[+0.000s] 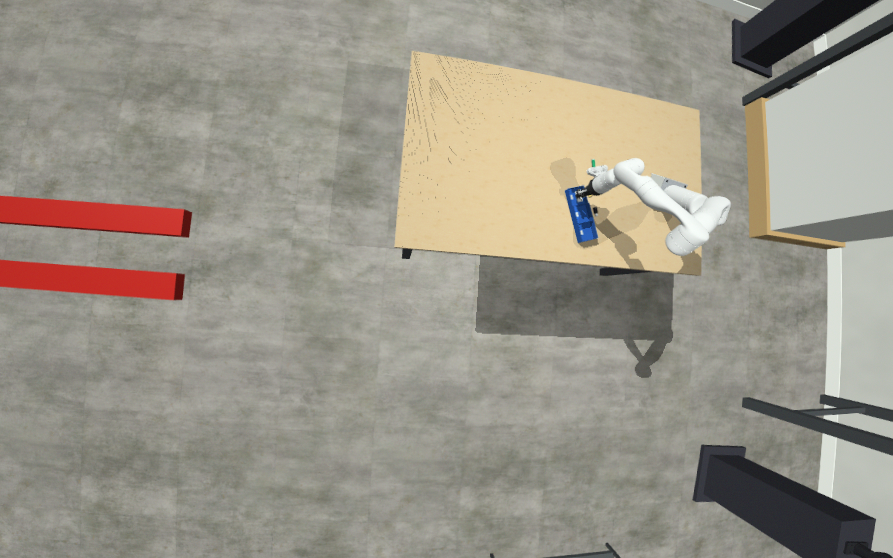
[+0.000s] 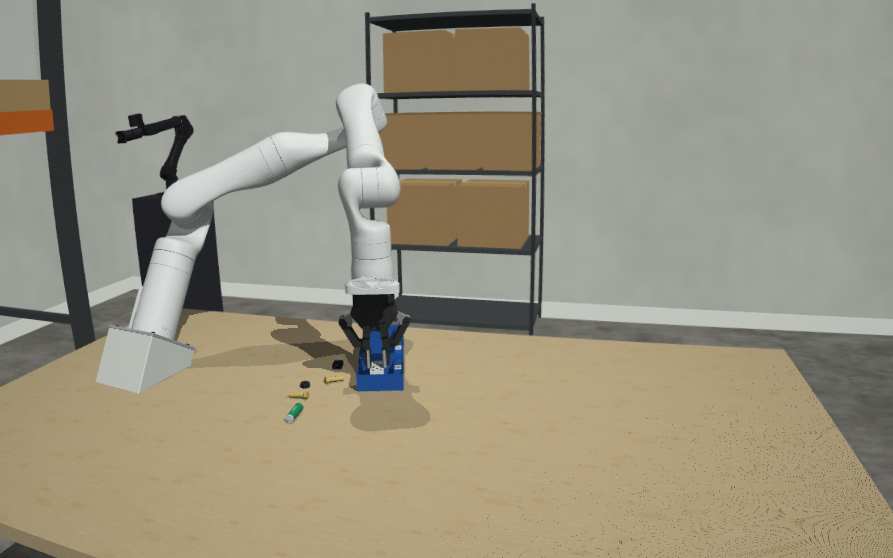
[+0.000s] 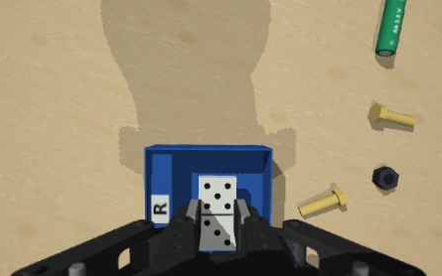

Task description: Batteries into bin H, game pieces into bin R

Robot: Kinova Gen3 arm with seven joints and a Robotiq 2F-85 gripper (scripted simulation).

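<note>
The green battery is 7 cm behind my hand, 18 cm to the right of it and 4 cm below it. The rest, counted from my hand: white domino: 2 cm below; black piece: 11 cm behind, 5 cm to the left, 4 cm below; blue three-part bin: 3 cm behind, 8 cm to the left, 3 cm below.
</note>
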